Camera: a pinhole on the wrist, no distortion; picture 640 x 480 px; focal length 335.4 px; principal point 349.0 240.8 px. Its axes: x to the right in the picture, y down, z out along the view. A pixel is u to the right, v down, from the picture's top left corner.
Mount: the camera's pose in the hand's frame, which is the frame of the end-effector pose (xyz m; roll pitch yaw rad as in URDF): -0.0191 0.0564 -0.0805 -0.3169 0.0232 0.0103
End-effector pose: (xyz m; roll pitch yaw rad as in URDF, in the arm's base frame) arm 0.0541 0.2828 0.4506 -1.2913 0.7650 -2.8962
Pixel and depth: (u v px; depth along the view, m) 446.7 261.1 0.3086
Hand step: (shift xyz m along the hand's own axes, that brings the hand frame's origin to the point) 0.0763 0.1713 0.2048
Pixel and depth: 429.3 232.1 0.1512
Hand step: 0.0200 0.1002 0.0635
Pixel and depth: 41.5 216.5 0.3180
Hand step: -0.3042 0.1307 0.2355
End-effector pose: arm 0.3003 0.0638 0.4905 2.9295 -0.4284 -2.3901
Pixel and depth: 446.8 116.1 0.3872
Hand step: 0.1035 0.0415 0.3296
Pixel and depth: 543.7 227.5 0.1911
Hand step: 0.0955 0.1099 0.1008
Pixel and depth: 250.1 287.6 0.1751
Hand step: -0.0678 0.1337 0.0794
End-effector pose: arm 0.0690 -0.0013 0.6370 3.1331 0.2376 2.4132
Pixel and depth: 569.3 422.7 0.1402
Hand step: 0.0743 0.1733 0.0269
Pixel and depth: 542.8 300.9 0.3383
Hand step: 0.1817 0.2215 0.2174
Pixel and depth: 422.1 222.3 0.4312
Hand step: 0.0834 0.1692 0.3343
